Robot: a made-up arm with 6 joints.
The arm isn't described. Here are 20 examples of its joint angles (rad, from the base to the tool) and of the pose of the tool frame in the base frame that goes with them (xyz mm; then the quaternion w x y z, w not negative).
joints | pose
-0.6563 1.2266 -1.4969 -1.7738 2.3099 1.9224 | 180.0 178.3 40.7 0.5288 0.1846 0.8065 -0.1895
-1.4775 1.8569 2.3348 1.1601 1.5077 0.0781 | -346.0 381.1 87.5 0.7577 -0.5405 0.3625 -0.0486
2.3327 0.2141 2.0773 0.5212 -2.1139 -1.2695 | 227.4 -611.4 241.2 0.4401 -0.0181 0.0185 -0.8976
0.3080 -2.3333 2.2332 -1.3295 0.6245 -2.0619 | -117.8 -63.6 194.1 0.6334 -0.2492 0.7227 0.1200
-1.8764 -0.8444 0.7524 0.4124 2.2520 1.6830 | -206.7 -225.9 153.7 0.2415 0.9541 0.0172 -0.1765
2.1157 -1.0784 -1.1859 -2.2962 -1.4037 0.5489 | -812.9 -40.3 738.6 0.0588 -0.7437 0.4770 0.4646
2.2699 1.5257 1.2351 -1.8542 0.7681 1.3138 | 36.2 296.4 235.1 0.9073 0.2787 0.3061 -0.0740
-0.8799 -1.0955 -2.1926 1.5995 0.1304 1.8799 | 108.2 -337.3 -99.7 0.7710 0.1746 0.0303 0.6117
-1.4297 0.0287 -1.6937 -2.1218 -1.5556 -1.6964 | 242.6 -759.0 -98.5 0.0226 0.8747 -0.4797 -0.0648
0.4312 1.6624 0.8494 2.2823 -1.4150 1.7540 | 352.8 -106.1 648.2 0.3812 -0.2496 0.7260 0.5151
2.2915 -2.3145 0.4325 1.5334 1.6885 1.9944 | -37.0 148.2 273.3 0.5873 -0.2577 0.5784 0.5041
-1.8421 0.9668 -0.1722 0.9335 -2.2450 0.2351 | -125.3 701.7 496.4 0.7180 -0.1364 0.6456 0.2213
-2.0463 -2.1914 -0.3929 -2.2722 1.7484 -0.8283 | -259.8 -132.6 477.8 0.1484 -0.5644 0.5164 0.6266
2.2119 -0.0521 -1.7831 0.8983 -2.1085 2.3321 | 277.2 -102.4 34.2 0.3152 -0.2079 0.9235 -0.0675
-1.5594 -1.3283 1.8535 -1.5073 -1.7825 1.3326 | -289.1 -372.3 873.9 0.4183 -0.3907 0.3639 0.7348
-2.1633 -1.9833 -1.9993 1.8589 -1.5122 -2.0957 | 35.7 -855.6 148.7 0.5701 0.5239 -0.1386 -0.6175
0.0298 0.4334 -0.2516 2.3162 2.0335 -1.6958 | 399.2 -36.7 390.4 0.7761 0.3994 0.1935 -0.4479
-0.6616 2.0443 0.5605 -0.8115 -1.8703 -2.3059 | -251.2 503.3 319.2 0.1300 0.4952 0.6531 0.5579
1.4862 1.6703 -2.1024 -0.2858 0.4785 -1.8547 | 194.9 -404.4 570.9 0.6696 0.2864 -0.5401 -0.4217
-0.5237 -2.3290 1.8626 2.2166 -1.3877 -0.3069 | 18.8 -1007.8 -13.4 0.1746 -0.8816 -0.0676 0.4332
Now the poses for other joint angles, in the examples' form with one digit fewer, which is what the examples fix.
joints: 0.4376 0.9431 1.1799 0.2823 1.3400 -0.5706
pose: 252 -347 405 0.392 0.850 0.206 -0.284
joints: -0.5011 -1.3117 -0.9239 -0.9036 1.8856 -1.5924
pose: 20 -200 6 0.194 -0.437 -0.330 0.814
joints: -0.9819 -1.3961 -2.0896 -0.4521 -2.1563 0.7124
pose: -341 -124 706 0.759 0.604 -0.240 -0.044
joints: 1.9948 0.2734 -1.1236 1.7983 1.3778 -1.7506
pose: -497 -37 180 0.541 -0.063 0.323 0.774
